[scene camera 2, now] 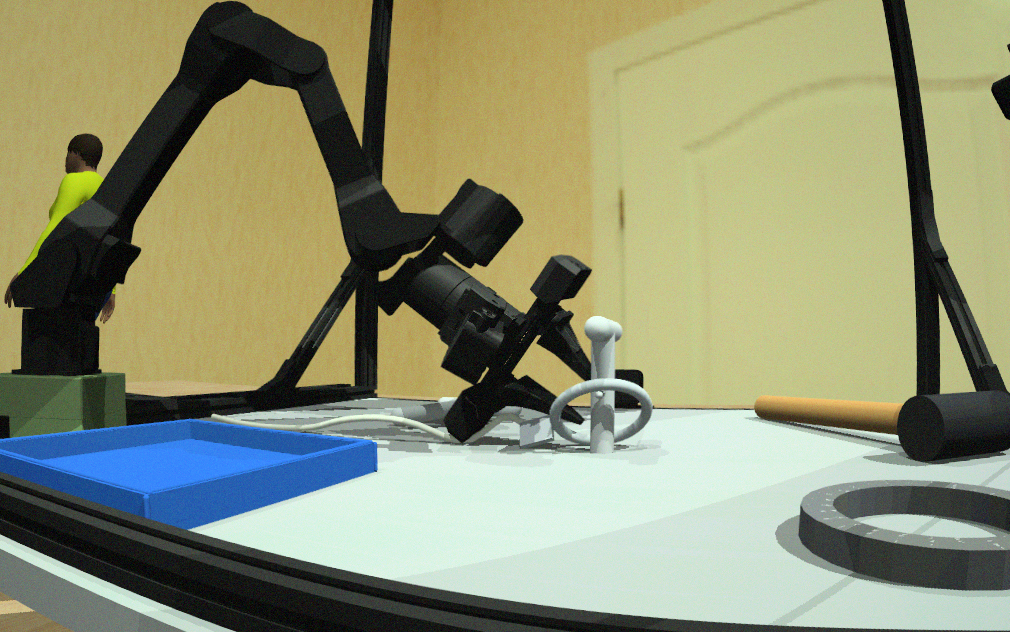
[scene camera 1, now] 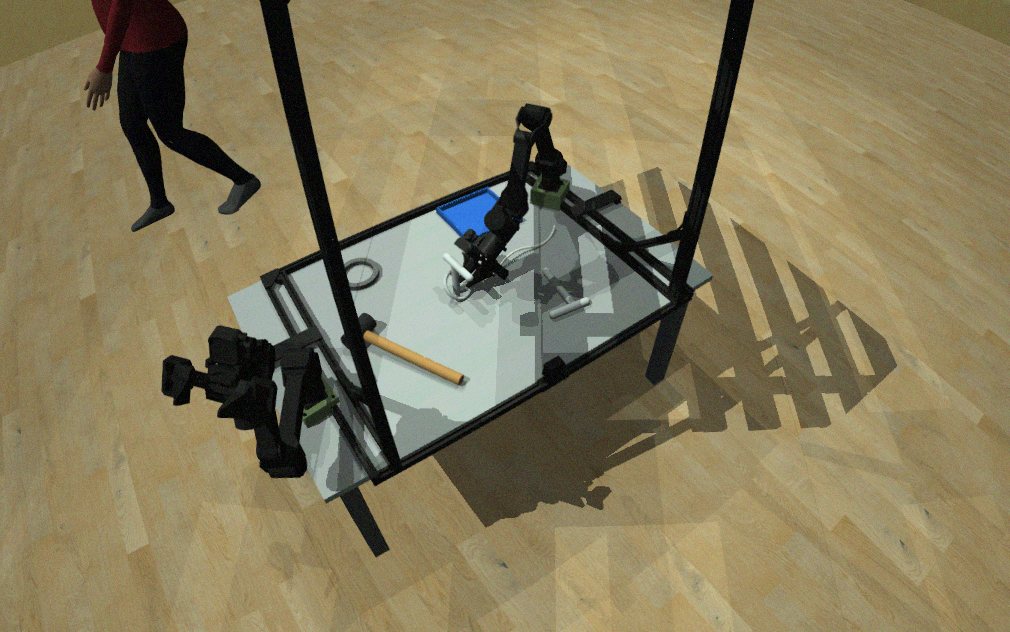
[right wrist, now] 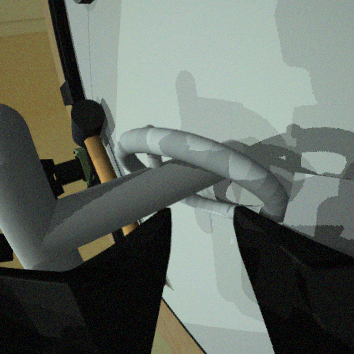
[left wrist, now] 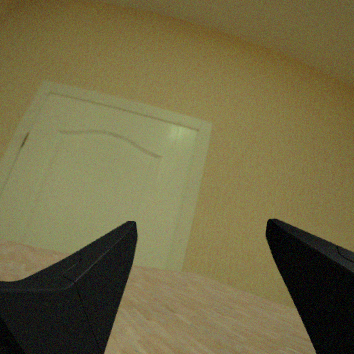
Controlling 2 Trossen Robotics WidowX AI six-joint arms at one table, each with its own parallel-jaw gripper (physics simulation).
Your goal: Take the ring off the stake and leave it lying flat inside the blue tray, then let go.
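Places are measured from the left arm's base along level axes (x up, y right, z ahead), in centimetres.
Pixels of known places: left gripper, fingertip midpoint: (scene camera 1: 196,408) (left wrist: 201,228); right gripper, fingertip midpoint: (scene camera 2: 594,407) (scene camera 1: 463,284) (right wrist: 202,214); left arm's base, link origin: (scene camera 1: 310,394) (right wrist: 80,167); right arm's base, link origin: (scene camera 2: 58,373) (scene camera 1: 550,184).
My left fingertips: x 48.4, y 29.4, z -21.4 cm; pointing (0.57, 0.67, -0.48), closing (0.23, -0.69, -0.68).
Ahead of a thing's pixels: the offset from my left fingertips to its top centre. "spot": to the spot under its first point.
The pale grey ring (scene camera 1: 449,290) (scene camera 2: 646,408) (right wrist: 200,145) hangs tilted around the stake {dy -34.6, dx -41.1, dz +70.6 cm} (scene camera 1: 457,266) (scene camera 2: 601,357) (right wrist: 125,205), an upright post with a crossbar on top. My right gripper (scene camera 1: 478,278) (scene camera 2: 586,398) (right wrist: 201,214) is partly open with its fingertips close beside the ring and stake, and nothing is between its fingers. Part of the ring is hidden behind a right finger in the right wrist view. The blue tray {dy -57.4, dx -50.0, dz +95.7 cm} (scene camera 1: 465,216) (scene camera 2: 260,488) is empty and stands near the right arm's base. My left gripper (left wrist: 201,228) is open and empty, away from the ring.
A hammer {dy -26.6, dx -47.3, dz +46.6 cm} (scene camera 1: 417,359) (scene camera 2: 826,412) (right wrist: 100,155) and a thick dark grey ring {dy -60.1, dx -50.8, dz +53.4 cm} (scene camera 1: 377,274) (scene camera 2: 893,555) lie on the table. A second white T-shaped piece {dy -18.4, dx -50.3, dz +90.5 cm} (scene camera 1: 569,307) lies beyond the right gripper. A white cable {spot: dy -36.5, dx -50.4, dz +93.0 cm} (scene camera 2: 357,419) runs under the right arm. Black frame posts (scene camera 1: 309,149) stand around the table.
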